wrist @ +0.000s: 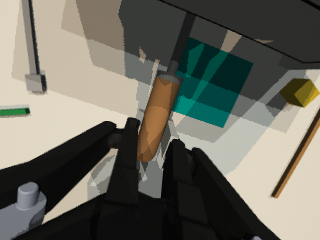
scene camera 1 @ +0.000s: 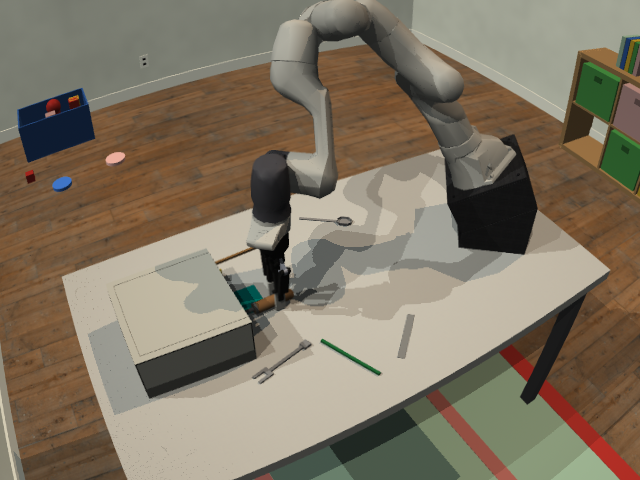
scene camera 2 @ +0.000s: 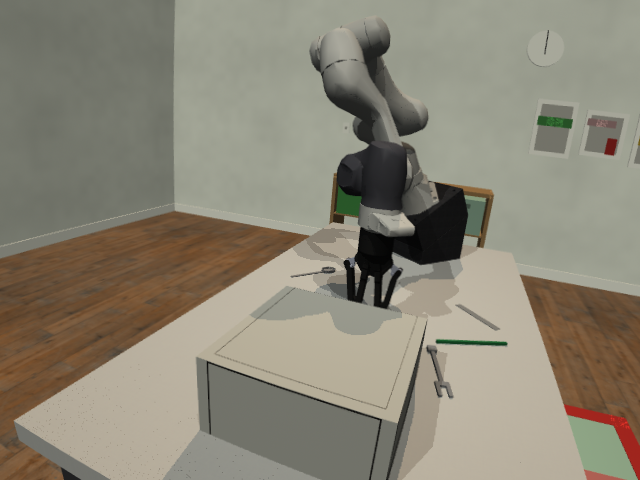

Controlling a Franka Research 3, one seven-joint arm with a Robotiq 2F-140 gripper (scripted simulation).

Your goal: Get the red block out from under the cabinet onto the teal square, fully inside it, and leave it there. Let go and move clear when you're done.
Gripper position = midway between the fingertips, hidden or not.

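Visible: my gripper (scene camera 1: 277,303), which the wrist view (wrist: 153,123) shows too.
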